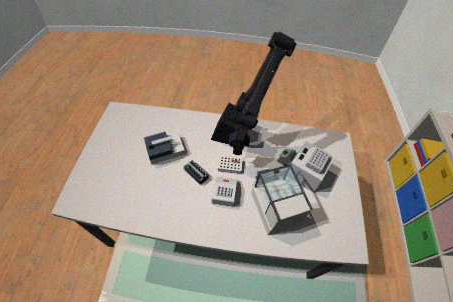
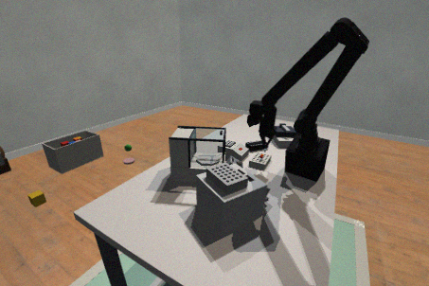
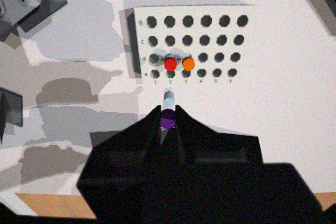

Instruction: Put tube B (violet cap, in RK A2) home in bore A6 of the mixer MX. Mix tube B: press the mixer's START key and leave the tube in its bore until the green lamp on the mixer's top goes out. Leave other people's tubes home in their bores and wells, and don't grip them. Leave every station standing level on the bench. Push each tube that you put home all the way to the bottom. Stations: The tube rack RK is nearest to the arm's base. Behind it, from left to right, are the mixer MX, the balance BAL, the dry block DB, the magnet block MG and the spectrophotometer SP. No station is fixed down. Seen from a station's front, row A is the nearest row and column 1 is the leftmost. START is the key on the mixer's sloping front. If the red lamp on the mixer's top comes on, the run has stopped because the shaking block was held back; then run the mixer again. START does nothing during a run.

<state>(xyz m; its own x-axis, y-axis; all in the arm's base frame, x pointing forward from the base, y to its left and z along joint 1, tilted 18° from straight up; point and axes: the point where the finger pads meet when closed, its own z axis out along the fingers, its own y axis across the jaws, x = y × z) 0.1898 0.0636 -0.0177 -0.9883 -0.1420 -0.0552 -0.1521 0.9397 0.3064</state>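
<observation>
My hand is 50 mm past the mixer block, 420 mm to the right of it and 30 mm below it. Also, from my hand: red-capped tube 20 mm ahead, 90 mm below; orange-capped tube 20 mm ahead, 20 mm to the right, 90 mm below; tube B 20 mm below.
</observation>
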